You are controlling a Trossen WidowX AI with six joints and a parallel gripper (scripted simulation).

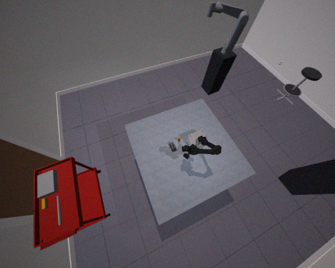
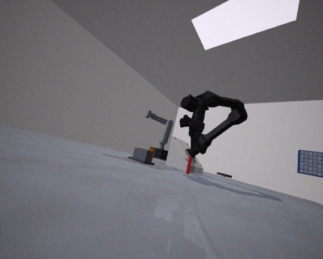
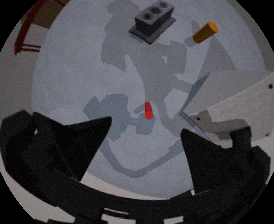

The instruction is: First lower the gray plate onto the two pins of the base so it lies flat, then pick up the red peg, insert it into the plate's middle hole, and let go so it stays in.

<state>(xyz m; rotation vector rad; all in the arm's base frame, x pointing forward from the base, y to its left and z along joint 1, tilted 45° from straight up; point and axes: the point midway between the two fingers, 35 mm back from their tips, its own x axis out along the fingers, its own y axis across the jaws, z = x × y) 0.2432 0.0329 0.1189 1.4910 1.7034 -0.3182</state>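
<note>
Right now the red peg is 8 cm below my gripper tip. The rest, counted from my gripper tip: dark flat base: 20 cm to the right, 12 cm below, 10 cm ahead; orange pin: 24 cm to the right, 8 cm below, 2 cm behind; gray plate: 20 cm to the right, 10 cm ahead, 8 cm below.
</note>
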